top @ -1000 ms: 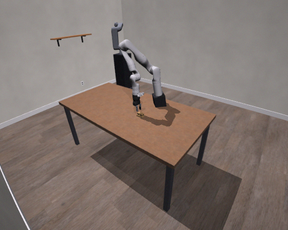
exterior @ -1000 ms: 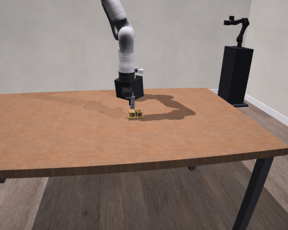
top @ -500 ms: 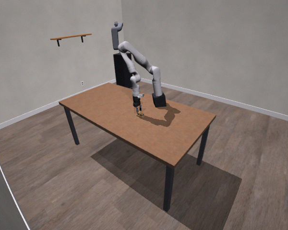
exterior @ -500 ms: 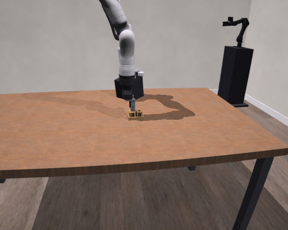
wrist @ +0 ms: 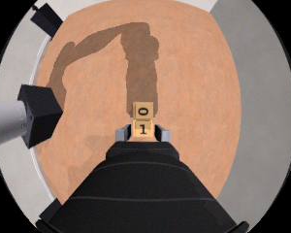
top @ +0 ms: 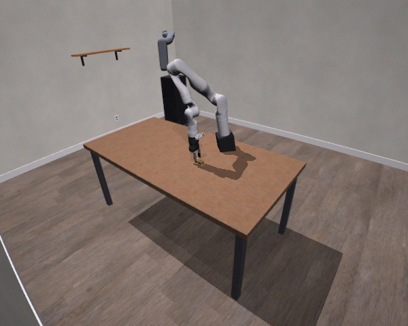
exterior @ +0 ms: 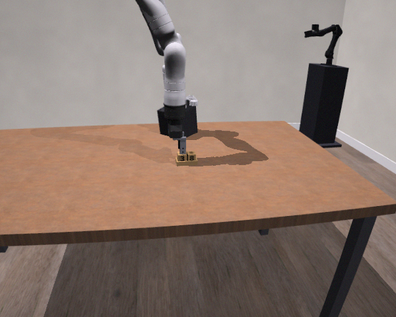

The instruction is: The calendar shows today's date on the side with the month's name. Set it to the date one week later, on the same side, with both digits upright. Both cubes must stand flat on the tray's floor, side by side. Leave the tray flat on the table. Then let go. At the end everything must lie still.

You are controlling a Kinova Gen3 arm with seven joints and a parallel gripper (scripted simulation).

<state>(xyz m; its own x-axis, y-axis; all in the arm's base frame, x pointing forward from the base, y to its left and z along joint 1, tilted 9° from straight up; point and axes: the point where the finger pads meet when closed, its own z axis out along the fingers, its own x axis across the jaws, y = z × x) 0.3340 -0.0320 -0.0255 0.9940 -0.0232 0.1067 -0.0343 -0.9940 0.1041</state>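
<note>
Now: hand 6 cm above the wooden tray and 2 cm to the right of it.
</note>
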